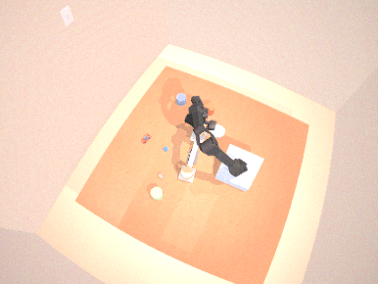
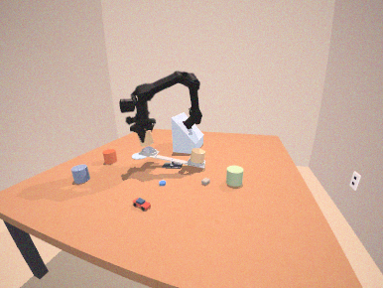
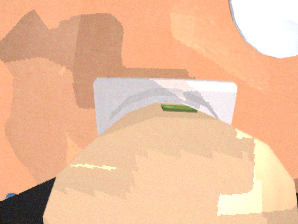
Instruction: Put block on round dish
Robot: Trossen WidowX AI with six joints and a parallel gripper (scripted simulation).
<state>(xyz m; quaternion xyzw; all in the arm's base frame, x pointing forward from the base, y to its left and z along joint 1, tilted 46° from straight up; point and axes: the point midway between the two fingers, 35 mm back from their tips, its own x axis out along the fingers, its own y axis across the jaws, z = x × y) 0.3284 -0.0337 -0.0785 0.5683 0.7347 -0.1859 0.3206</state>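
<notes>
The pale lavender block lies 5 cm below my gripper tip and 1 cm to the left of it. From my gripper tip the other things lie so: white round dish: 14 cm below, 13 cm to the right, 8 cm behind; balance: 13 cm to the left, 10 cm below, 4 cm behind; red cylinder: 22 cm to the right, 10 cm below, 6 cm ahead.
</notes>
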